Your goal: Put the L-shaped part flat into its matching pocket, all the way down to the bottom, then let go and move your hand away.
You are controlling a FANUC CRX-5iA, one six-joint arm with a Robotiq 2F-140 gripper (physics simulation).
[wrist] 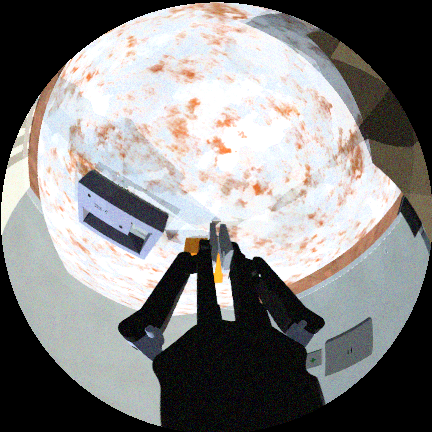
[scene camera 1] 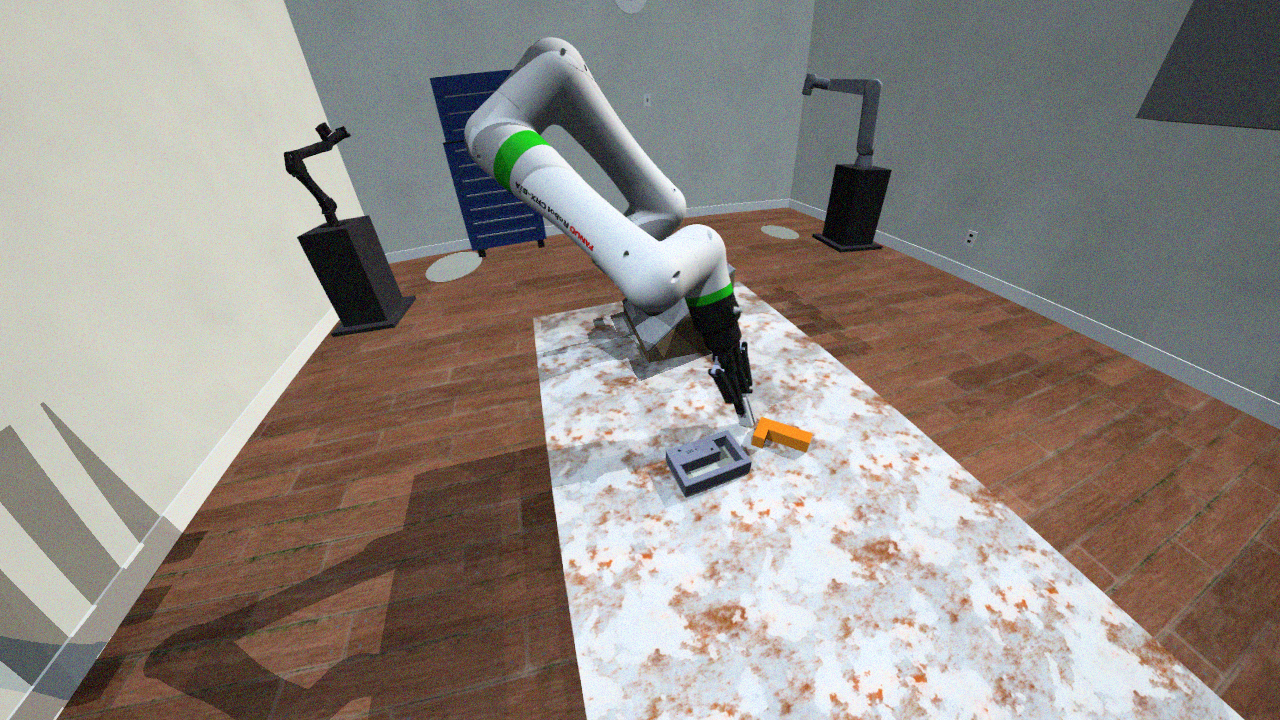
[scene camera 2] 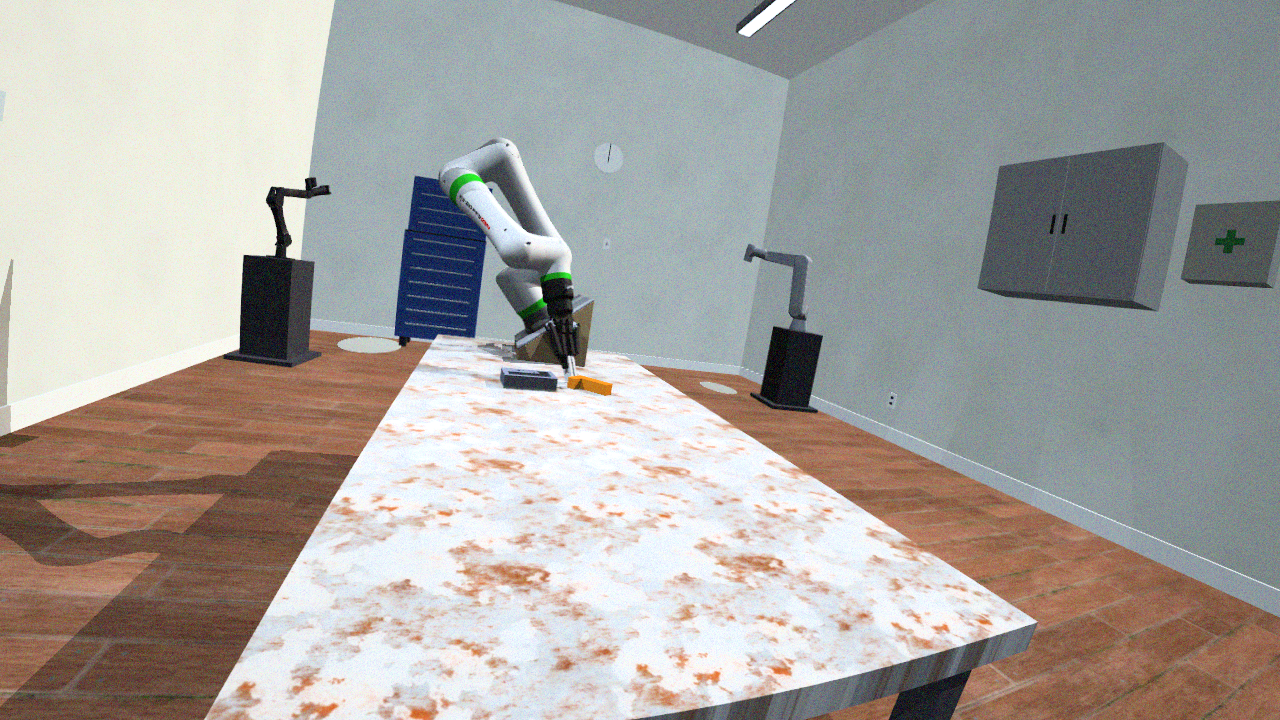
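Pixels of known places: gripper, fingertip midpoint: [wrist: 215, 232] [scene camera 1: 748, 422]; arm's base at its link origin: [scene camera 2: 544, 323].
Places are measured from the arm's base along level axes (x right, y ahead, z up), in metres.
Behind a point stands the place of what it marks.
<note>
The orange L-shaped part [scene camera 1: 784, 435] {x -0.139, y 0.513, z -0.092 m} [scene camera 2: 590, 385] {x -0.139, y 0.513, z -0.104 m} [wrist: 192, 245] {x -0.084, y 0.488, z -0.104 m} lies flat on the table, apart from the pocket block. The grey block [scene camera 1: 716, 481] {x 0.031, y 0.579, z -0.105 m} [scene camera 2: 528, 384] {x 0.032, y 0.579, z -0.105 m} [wrist: 104, 206] {x 0.055, y 0.504, z -0.084 m} sits to its left in the scene views, its pocket open at the top with no part in it. My gripper [scene camera 1: 747, 418] {x -0.090, y 0.446, z -0.109 m} [scene camera 2: 570, 368] {x -0.090, y 0.446, z -0.109 m} [wrist: 215, 232] {x -0.090, y 0.446, z -0.109 m} points down and is shut, with nothing held. Its fingertips are low, just behind the part's end nearest the block. In the wrist view the fingers hide much of the part, and a strip of orange shows between them. Whether the tips touch it cannot be told.
The white, rust-speckled table [scene camera 1: 698, 573] {x 0.111, y 0.731, z -0.120 m} [scene camera 2: 572, 501] {x -0.042, y 1.203, z -0.120 m} carries the block and part. My arm's base stands at its far end. Beyond the table are a blue drawer cabinet [scene camera 1: 501, 210] [scene camera 2: 440, 286] and two black pedestals [scene camera 1: 353, 273] [scene camera 1: 854, 205] bearing other arms.
</note>
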